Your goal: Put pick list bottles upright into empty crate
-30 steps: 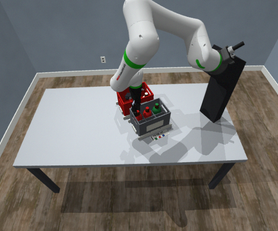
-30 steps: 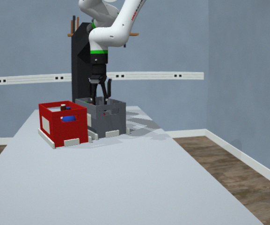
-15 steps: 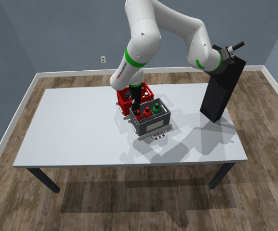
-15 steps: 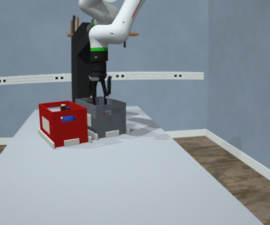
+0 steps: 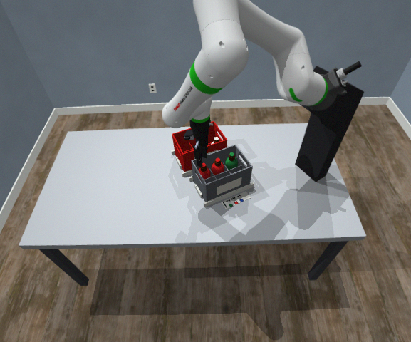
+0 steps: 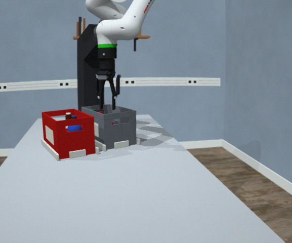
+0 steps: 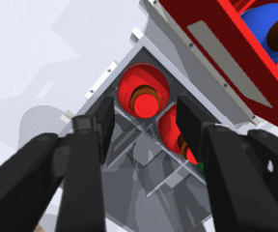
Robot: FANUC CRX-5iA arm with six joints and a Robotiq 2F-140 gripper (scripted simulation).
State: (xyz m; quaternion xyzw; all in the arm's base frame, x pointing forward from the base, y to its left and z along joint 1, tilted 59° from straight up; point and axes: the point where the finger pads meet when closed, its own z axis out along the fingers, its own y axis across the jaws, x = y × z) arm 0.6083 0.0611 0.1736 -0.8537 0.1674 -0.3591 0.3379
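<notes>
Right now the blue-label bottle is 160 mm to the right of my hand, 130 mm below it and 60 mm ahead of it. The rest, counted from my hand: red bottle: 130 mm below, 70 mm behind, 60 mm to the right; then grey crate: 140 mm below, 100 mm behind, 30 mm to the right; then green-label bottle: 130 mm below, 130 mm behind, 120 mm to the right.
</notes>
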